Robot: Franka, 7 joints.
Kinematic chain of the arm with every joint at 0, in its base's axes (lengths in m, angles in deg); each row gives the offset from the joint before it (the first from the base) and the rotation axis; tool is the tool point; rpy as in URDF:
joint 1: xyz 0 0 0.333 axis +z
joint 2: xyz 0 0 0 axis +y
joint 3: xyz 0 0 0.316 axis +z
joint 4: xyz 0.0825 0 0 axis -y
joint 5: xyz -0.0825 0 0.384 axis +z
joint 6: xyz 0 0 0 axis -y
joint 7: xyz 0.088 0 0 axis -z
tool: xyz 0 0 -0.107 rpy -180 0 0
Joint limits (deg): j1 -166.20..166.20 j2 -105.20..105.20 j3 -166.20..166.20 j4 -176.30..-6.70 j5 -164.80..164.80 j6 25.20..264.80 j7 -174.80..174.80
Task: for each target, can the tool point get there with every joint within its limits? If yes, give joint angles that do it. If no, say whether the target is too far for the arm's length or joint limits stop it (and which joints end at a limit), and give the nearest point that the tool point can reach.
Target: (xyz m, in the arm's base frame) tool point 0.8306 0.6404 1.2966
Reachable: no: too far | nearest point 0.5003 0.3857 0.9134 | short by 0.566 m
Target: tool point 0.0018 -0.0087 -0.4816
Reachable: no: joint limits stop it (at a limit: joint 2) | nearest point 0.0156 -0.0756 -0.3192 | short by 0.176 m
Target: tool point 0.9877 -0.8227 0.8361
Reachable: no: too far | nearest point 0.6138 -0.5113 0.6457 | short by 0.523 m
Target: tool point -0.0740 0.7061 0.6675
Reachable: yes | joints -135.31 -54.62 -88.91 -72.22 -72.22 142.80 -97.92
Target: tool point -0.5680 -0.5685 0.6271
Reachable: yes | joints 62.61 -66.60 94.78 -27.67 118.89 133.95 -47.15
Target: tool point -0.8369 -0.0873 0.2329
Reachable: yes | joints -8.15 -85.60 -117.14 -34.27 45.84 171.45 79.70
